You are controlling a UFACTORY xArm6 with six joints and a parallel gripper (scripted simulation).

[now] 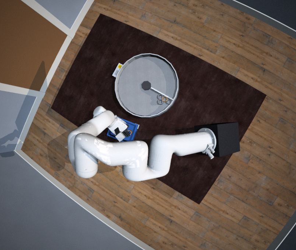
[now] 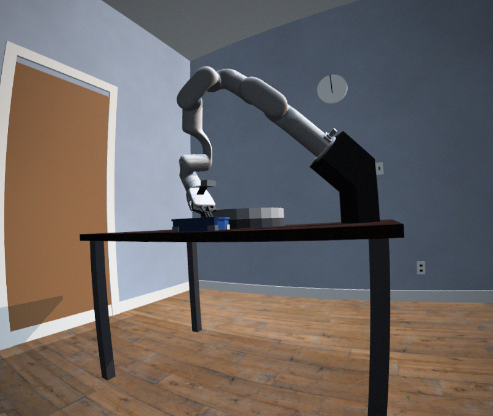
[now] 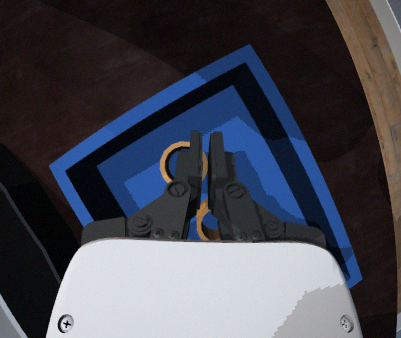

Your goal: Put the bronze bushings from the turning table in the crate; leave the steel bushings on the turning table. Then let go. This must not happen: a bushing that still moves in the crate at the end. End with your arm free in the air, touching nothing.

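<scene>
Now: the crate 40 mm ahead of my hand, 20 mm below it and 10 mm to the left of it. From my hand the other things lie so: round grey turning table (300 mm to the right, 170 mm ahead).
</scene>
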